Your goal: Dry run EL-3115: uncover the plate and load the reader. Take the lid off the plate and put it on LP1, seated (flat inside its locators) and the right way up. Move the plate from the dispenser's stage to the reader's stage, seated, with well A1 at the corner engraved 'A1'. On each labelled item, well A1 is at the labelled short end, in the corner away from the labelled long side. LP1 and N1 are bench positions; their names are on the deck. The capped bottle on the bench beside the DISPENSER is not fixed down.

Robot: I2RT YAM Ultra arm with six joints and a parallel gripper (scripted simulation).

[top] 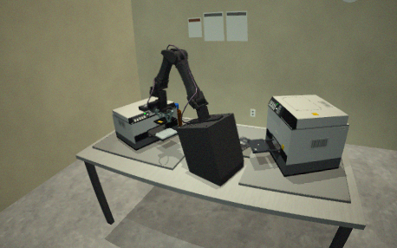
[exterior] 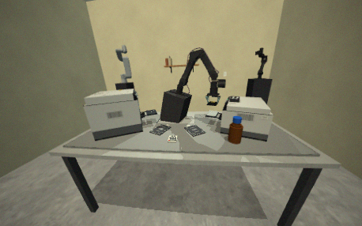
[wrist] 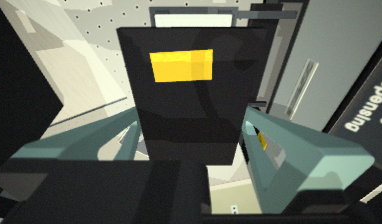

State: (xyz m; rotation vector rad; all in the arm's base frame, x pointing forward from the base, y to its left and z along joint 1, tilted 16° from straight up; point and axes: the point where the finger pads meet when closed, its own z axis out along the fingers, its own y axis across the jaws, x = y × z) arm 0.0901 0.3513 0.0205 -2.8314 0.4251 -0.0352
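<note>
My hand is 100 mm above the pale well plate. Also, from my hand: dark lid: right at my hand; brown capped bottle: 320 mm ahead, 130 mm to the left, 80 mm below; LP1 tag: 220 mm to the right, 200 mm below, 110 mm ahead.
</note>
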